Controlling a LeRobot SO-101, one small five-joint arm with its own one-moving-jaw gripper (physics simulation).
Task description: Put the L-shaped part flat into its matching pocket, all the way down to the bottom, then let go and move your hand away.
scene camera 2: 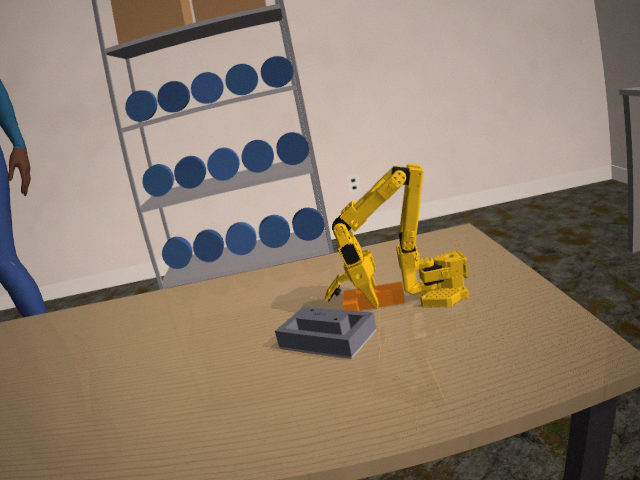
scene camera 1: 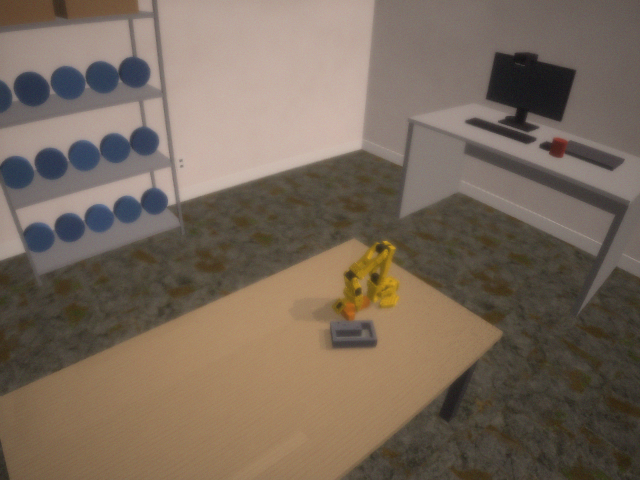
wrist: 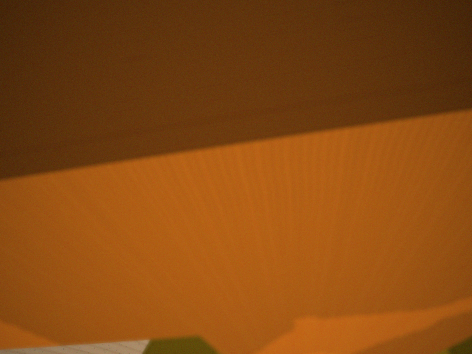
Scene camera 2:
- orange L-shaped part: touched by my gripper
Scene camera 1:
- grey pocket block
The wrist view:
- orange L-shaped part
